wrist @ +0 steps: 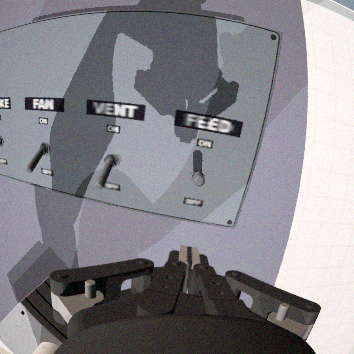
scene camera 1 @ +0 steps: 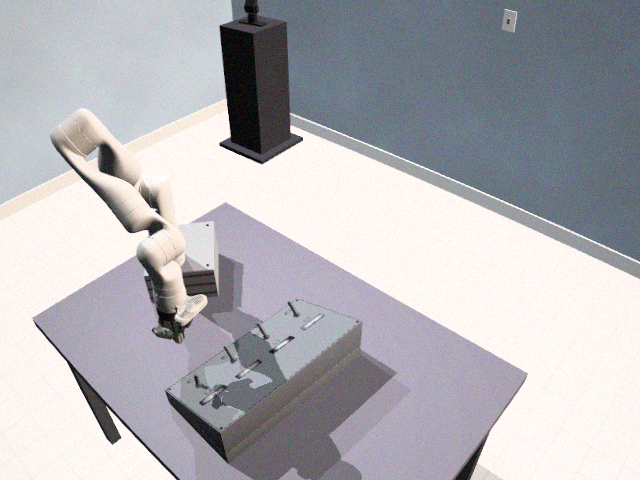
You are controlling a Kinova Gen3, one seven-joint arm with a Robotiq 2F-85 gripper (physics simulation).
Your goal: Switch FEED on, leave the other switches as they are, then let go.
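Frame: origin at the arm's base, x ahead, y left, z up, level; centimetres.
Seen in the pictures: gripper, fingertip midpoint: [wrist: 186, 257] [scene camera 1: 179, 341].
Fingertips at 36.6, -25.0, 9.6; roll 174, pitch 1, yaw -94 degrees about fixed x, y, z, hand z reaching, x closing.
Observation:
Pixels of each thing's top centre, then the offset from my fingertips to it, as dx, dy, dz. Level surfaces: height alone.
- VENT lever, middle of its top: [wrist: 98, 174] +4.5, +11.4, -9.7
- FAN lever, middle of its top: [wrist: 27, 159] +5.6, +23.4, -9.7
- table, its level: dz -22.3
The switch box [scene camera 1: 289, 395] [wrist: 255, 90] stands on the table. Its FEED lever [scene camera 1: 196, 381] [wrist: 198, 177] is seen nearly end-on in the wrist view, with a dark strip running from it towards the ON label; it looks tipped to ON, unlike its neighbours. The VENT lever [wrist: 106, 172] and FAN lever [wrist: 37, 159] lean towards OFF. A fourth switch is cut off at the left edge of the wrist view. My gripper [scene camera 1: 179, 341] [wrist: 186, 257] is shut and empty. It hangs beyond the OFF side of the box, apart from the FEED lever.
A grey block [scene camera 1: 201, 242] stands on the table [scene camera 1: 439, 372] behind my arm. The other levers of the box stand in a row farther from my gripper in the scene view. A black pedestal [scene camera 1: 271, 87] stands on the floor at the back.

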